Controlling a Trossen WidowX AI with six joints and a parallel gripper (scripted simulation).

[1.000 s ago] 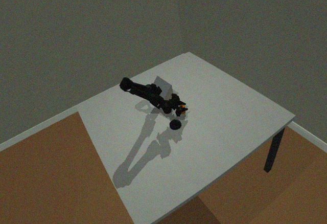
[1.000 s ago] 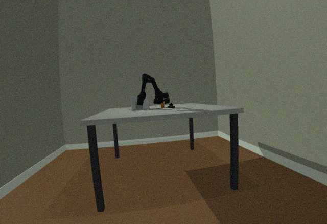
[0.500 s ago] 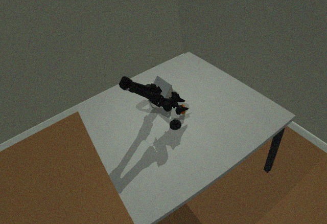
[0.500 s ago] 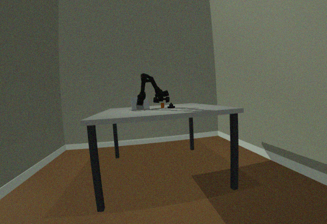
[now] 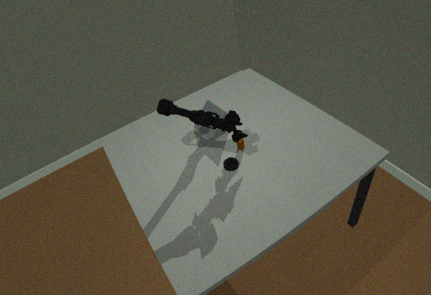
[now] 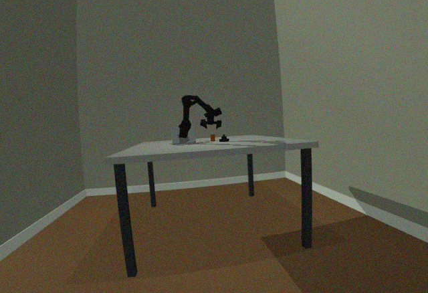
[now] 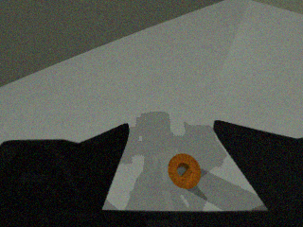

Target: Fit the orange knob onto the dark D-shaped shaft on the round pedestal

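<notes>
Now: the orange knob 8 cm below my gripper tip and 4 cm to the right of it. From my gripper tip the other things lie so: dark round pedestal: 15 cm to the right, 10 cm ahead, 8 cm below.
</notes>
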